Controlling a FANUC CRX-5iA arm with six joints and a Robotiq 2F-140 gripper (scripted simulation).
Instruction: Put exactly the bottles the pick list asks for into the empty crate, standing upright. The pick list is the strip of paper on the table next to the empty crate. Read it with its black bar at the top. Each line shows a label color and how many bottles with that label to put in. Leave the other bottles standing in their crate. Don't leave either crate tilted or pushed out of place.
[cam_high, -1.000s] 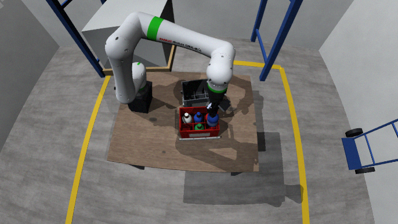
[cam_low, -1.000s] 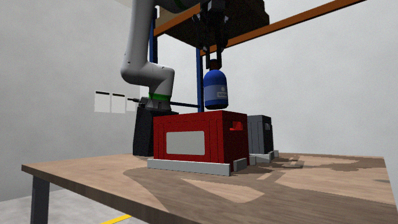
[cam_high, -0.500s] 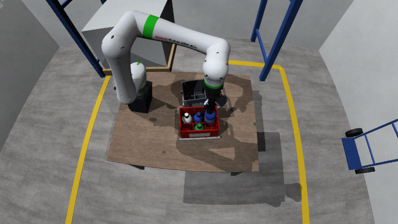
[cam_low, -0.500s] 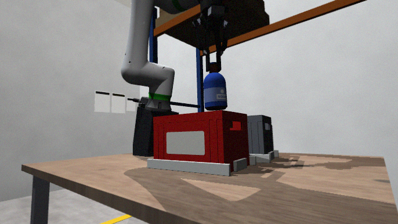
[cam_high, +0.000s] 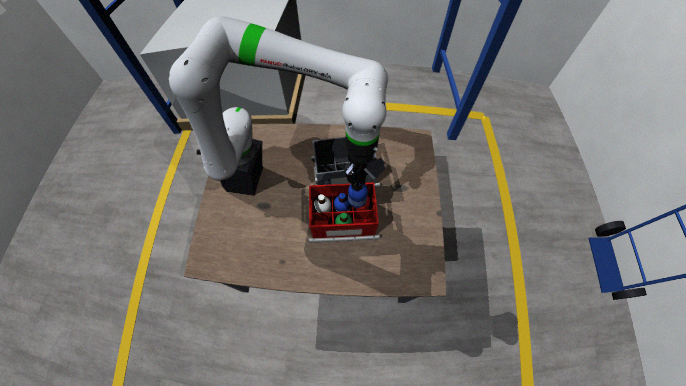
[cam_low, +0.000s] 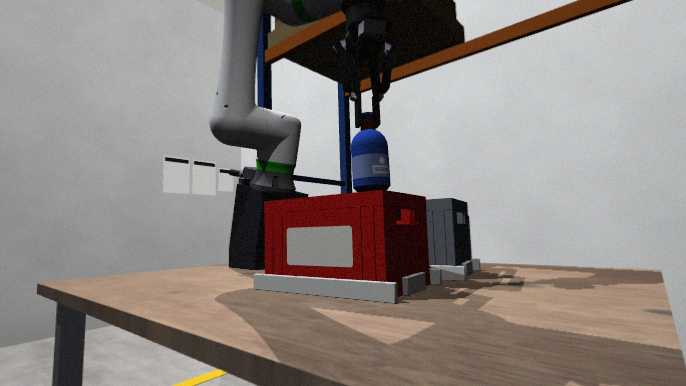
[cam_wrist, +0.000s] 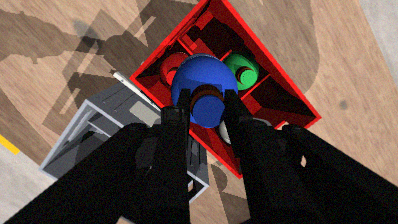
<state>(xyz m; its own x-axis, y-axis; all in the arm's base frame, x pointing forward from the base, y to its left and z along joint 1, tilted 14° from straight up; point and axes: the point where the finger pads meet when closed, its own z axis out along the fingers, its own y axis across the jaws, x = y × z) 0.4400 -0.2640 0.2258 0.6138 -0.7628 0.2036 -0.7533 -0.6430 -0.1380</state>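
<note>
Now: the blue bottle 80 mm below my hand. Also, from my hand: red crate: 60 mm behind, 270 mm below; then red bottle: 30 mm ahead, 30 mm to the left, 260 mm below; then green bottle: 60 mm behind, 50 mm to the right, 260 mm below.
</note>
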